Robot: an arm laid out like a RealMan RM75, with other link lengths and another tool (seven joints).
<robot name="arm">
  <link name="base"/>
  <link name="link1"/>
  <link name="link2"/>
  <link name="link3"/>
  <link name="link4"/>
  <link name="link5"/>
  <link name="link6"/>
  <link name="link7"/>
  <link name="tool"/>
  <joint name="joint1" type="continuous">
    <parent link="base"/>
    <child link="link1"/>
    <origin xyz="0 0 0.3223" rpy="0 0 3.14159"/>
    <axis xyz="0 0 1"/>
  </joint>
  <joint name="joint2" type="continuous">
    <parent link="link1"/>
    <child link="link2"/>
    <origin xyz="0 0 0" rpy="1.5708 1.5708 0"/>
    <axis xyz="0 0 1"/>
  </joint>
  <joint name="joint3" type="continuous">
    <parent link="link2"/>
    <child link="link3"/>
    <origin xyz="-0.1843 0 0" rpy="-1.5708 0 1.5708"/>
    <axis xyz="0 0 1"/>
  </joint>
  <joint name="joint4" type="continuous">
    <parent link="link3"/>
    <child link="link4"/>
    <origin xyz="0 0 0" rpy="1.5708 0 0"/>
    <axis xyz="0 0 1"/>
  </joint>
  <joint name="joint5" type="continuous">
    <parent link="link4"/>
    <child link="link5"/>
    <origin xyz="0 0.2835 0" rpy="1.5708 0 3.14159"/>
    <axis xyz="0 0 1"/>
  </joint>
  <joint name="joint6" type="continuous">
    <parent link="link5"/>
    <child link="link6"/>
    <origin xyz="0 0 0" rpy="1.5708 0 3.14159"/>
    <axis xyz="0 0 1"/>
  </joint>
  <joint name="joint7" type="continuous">
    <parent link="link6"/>
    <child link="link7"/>
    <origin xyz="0 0.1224 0" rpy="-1.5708 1.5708 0"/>
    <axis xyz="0 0 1"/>
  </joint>
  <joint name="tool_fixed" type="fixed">
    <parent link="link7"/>
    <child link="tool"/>
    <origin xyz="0.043 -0.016 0.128" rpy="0 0.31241 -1.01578"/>
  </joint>
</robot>
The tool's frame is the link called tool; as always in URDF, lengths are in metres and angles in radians. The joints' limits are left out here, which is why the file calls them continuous.
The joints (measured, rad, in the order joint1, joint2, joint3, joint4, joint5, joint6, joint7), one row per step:
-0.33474 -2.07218 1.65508 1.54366 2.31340 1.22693 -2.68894
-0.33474 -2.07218 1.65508 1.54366 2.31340 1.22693 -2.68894
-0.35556 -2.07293 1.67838 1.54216 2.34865 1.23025 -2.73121
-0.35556 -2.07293 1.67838 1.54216 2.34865 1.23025 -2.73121
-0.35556 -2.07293 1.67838 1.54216 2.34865 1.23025 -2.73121
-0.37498 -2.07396 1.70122 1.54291 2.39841 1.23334 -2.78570
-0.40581 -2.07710 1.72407 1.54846 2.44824 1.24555 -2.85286
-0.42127 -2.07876 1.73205 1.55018 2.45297 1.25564 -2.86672
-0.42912 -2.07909 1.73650 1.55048 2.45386 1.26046 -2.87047
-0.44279 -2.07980 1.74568 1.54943 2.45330 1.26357 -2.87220
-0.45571 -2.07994 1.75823 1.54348 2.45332 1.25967 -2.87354
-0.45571 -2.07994 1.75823 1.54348 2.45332 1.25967 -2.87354
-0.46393 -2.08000 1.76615 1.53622 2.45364 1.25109 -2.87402
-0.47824 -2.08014 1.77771 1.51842 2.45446 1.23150 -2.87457
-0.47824 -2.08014 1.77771 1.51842 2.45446 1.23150 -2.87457
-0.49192 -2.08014 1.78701 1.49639 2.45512 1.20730 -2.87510
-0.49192 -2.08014 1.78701 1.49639 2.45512 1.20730 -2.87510
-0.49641 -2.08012 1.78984 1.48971 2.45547 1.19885 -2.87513
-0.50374 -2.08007 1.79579 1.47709 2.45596 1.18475 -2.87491
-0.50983 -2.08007 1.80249 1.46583 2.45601 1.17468 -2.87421
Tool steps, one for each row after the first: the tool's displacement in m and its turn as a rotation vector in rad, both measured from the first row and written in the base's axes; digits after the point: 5 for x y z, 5 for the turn. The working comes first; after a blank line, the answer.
Tool pose at each row, in the base's axes (x y z in m, rotation vector in rad; the steps are taken from these numbers as rounded here):
-0.12576 0.41802 -0.01429 0.28843 -2.68705 -0.42417
-0.12576 0.41802 -0.01429 0.28843 -2.68705 -0.42417
-0.12335 0.41598 -0.01883 0.28777 -2.65954 -0.41686
-0.12335 0.41598 -0.01883 0.28777 -2.65954 -0.41686
-0.12335 0.41598 -0.01883 0.28777 -2.65954 -0.41686
-0.12358 0.41518 -0.02093 0.29932 -2.62012 -0.42275
-0.11778 0.41381 -0.02269 0.30907 -2.58502 -0.42899
-0.11209 0.41159 -0.02507 0.29775 -2.58252 -0.41892
-0.10922 0.41040 -0.02646 0.28803 -2.58159 -0.41292
-0.10354 0.40885 -0.02959 0.26494 -2.58287 -0.40488
-0.09919 0.40767 -0.03389 0.24267 -2.58289 -0.39880
-0.09919 0.40767 -0.03389 0.24267 -2.58289 -0.39880
-0.09698 0.40799 -0.03685 0.23073 -2.58360 -0.39954
-0.09468 0.40971 -0.04190 0.21594 -2.58438 -0.40437
-0.09468 0.40971 -0.04190 0.21594 -2.58438 -0.40437
-0.09383 0.41257 -0.04666 0.20756 -2.58519 -0.41309
-0.09383 0.41257 -0.04666 0.20756 -2.58519 -0.41309
-0.09330 0.41371 -0.04803 0.20425 -2.58584 -0.41727
-0.09303 0.41522 -0.05084 0.19861 -2.58583 -0.42214
-0.09325 0.41565 -0.05382 0.19234 -2.58448 -0.42219

0.00000 0.00000 0.00000 0.00000 0.00000 0.00000
0.00241 -0.00204 -0.00454 -0.00470 0.02722 0.00639
0.00241 -0.00204 -0.00454 -0.00470 0.02722 0.00639
0.00241 -0.00204 -0.00454 -0.00470 0.02722 0.00639
0.00218 -0.00284 -0.00664 0.00218 0.06277 0.02144
0.00798 -0.00421 -0.00840 0.00913 0.09437 0.03443
0.01367 -0.00643 -0.01078 0.00015 0.09974 0.02884
0.01654 -0.00762 -0.01217 -0.00570 0.10296 0.02331
0.02222 -0.00917 -0.01530 -0.01518 0.10677 0.00837
0.02657 -0.01035 -0.01960 -0.02308 0.11136 -0.00612
0.02657 -0.01035 -0.01960 -0.02308 0.11136 -0.00612
0.02878 -0.01003 -0.02256 -0.02444 0.11287 -0.01472
0.03108 -0.00831 -0.02761 -0.02327 0.11458 -0.02602
0.03108 -0.00831 -0.02761 -0.02327 0.11458 -0.02602
0.03193 -0.00545 -0.03237 -0.01829 0.11482 -0.03349
0.03193 -0.00545 -0.03237 -0.01829 0.11482 -0.03349
0.03246 -0.00431 -0.03374 -0.01580 0.11454 -0.03663
0.03273 -0.00280 -0.03655 -0.01315 0.11527 -0.04139
0.03251 -0.00237 -0.03953 -0.01406 0.11767 -0.04554

